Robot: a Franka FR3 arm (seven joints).
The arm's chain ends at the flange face. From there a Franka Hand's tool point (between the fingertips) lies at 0.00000 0.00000 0.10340 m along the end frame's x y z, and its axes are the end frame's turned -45 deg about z.
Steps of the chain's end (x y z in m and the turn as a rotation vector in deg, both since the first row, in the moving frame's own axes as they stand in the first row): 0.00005 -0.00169 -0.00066 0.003 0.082 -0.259; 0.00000 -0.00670 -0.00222 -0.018 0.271 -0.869; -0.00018 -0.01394 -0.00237 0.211 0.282 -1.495; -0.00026 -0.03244 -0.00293 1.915 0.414 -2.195; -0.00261 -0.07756 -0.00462 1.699 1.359 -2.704; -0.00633 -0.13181 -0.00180 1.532 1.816 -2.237; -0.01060 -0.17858 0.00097 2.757 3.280 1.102; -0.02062 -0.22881 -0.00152 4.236 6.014 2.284; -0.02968 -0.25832 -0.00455 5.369 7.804 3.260; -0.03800 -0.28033 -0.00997 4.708 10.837 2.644; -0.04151 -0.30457 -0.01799 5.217 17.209 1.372; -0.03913 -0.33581 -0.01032 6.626 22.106 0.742
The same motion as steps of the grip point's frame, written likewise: 0.00134 -0.00106 -0.00066 -0.056 0.060 -0.259; 0.00506 -0.00437 -0.00222 -0.204 0.179 -0.869; 0.01036 -0.00990 -0.00237 -0.050 0.349 -1.495; 0.02569 -0.02509 -0.00299 1.061 1.647 -2.195; 0.05689 -0.05721 -0.00469 0.240 2.162 -2.704; 0.09300 -0.09740 -0.00189 -0.201 2.367 -2.237; 0.12647 -0.13303 0.00068 -0.370 4.269 1.102; 0.16021 -0.17385 -0.00237 -1.257 7.248 2.284; 0.17831 -0.20008 -0.00596 -1.722 9.315 3.260; 0.19086 -0.21687 -0.01216 -4.334 10.992 2.644; 0.21398 -0.22932 -0.02304 -8.480 15.858 1.372; 0.24534 -0.24566 -0.01859 -10.946 20.317 0.742
